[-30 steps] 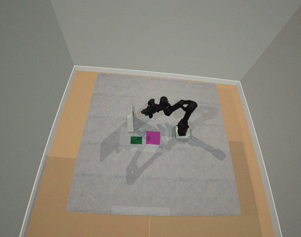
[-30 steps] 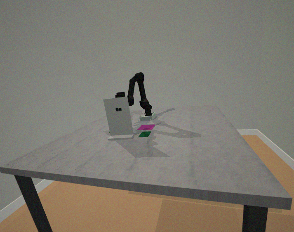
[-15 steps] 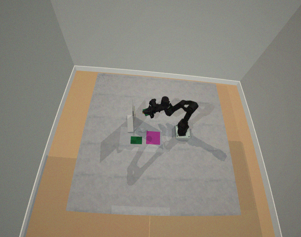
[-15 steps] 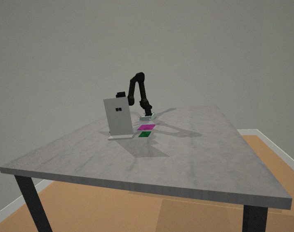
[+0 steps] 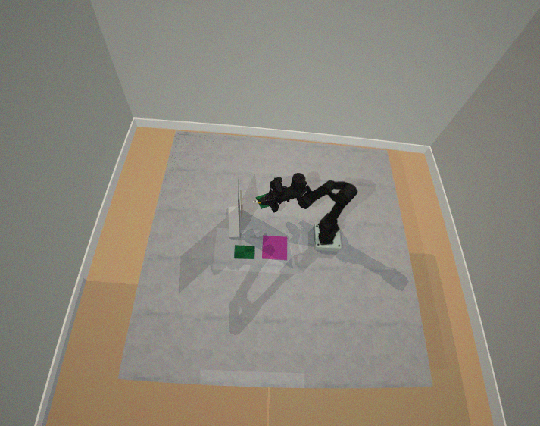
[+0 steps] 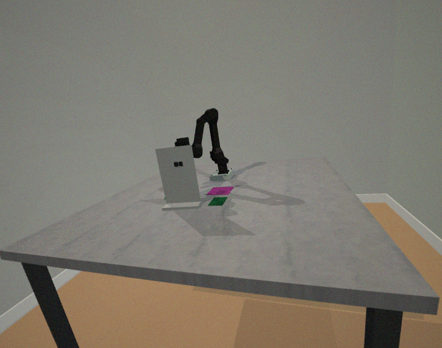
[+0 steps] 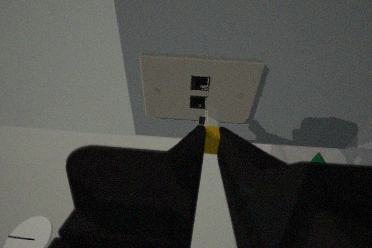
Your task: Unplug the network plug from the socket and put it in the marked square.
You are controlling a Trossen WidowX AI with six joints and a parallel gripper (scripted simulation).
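The magenta marked square is 90 mm behind my gripper tip, 150 mm to the left of it and 190 mm below it. Also, from my gripper tip: upright grey panel (90 mm ahead, 10 mm to the left, 70 mm below).
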